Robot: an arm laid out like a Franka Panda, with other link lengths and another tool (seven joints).
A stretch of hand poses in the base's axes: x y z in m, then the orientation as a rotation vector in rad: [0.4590 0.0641 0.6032 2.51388 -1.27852 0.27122]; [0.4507 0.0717 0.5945 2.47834 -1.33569 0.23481]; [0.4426 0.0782 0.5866 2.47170 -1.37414 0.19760]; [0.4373 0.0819 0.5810 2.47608 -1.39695 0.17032]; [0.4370 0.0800 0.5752 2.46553 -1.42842 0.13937]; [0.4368 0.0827 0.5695 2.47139 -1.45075 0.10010]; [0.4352 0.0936 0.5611 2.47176 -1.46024 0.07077]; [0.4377 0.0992 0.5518 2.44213 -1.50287 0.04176]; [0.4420 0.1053 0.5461 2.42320 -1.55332 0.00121]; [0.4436 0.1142 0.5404 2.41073 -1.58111 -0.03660]
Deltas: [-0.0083 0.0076 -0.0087 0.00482 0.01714 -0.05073]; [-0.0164 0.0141 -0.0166 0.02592 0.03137 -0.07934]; [-0.0217 0.0178 -0.0222 0.04670 0.04042 -0.09339]; [-0.0220 0.0159 -0.0280 0.06099 0.05324 -0.11861]; [-0.0222 0.0186 -0.0337 0.08666 0.06892 -0.13282]; [-0.0238 0.0295 -0.0421 0.09970 0.08391 -0.14108]; [-0.0213 0.0351 -0.0514 0.10532 0.09681 -0.17978]; [-0.0170 0.0412 -0.0571 0.12734 0.11030 -0.21921]; [-0.0154 0.0501 -0.0628 0.14336 0.12736 -0.24334]
